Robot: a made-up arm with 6 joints.
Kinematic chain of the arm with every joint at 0, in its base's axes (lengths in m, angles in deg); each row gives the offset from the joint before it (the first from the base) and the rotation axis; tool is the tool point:
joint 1: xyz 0 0 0.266 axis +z
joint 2: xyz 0 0 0 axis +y
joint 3: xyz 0 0 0.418 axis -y
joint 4: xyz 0 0 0 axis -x
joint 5: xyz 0.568 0 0 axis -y
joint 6: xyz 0 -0.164 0 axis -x
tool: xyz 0 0 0
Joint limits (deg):
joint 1: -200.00..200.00
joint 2: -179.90..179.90
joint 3: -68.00..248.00
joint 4: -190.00..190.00
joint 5: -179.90..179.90
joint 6: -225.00..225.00
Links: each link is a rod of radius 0.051 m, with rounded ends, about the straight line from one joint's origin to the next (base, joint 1, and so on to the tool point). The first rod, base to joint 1, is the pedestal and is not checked.
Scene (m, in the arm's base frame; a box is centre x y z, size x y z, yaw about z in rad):
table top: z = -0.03
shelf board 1: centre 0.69 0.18 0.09 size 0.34 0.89 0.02 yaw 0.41
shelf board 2: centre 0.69 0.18 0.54 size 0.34 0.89 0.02 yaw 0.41
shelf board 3: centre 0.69 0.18 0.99 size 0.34 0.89 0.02 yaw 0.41
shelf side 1: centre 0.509 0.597 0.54 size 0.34 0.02 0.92 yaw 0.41
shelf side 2: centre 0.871 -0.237 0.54 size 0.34 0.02 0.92 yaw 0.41
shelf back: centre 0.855 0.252 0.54 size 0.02 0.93 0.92 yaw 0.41
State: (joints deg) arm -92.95 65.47 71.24 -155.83 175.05 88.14
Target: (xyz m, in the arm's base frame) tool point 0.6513 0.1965 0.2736
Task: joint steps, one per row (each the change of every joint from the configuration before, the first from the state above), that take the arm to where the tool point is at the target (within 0.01 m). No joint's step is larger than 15 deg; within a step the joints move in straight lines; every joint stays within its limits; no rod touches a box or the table.
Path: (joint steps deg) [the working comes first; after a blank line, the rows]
Joints at the target: 4.67 30.54 0.73 -150.52 175.05 88.14
Straight joint move there: touches shelf side 2.

1: 10.53 -9.82 -14.49 2.85 0.00 0.00
2: 10.53 -9.81 -14.48 2.85 0.00 0.00
3: 10.53 -9.82 -14.49 2.84 0.00 0.00
4: 10.52 -9.82 -14.48 2.85 0.00 0.00
5: 10.53 -9.81 -14.49 2.85 0.00 0.00
6: 10.53 -9.82 -14.48 2.85 0.00 0.00
7: 10.53 -9.82 -14.49 2.85 0.00 0.00
8: 10.53 -9.81 -14.49 2.85 0.00 0.00
9: 3.35 10.90 11.35 -4.37 0.00 0.00
10: 3.35 10.90 11.34 -4.37 0.00 0.00
11: 3.35 10.90 11.35 -4.37 0.00 0.00
12: 3.34 10.90 11.34 -4.37 0.00 0.00

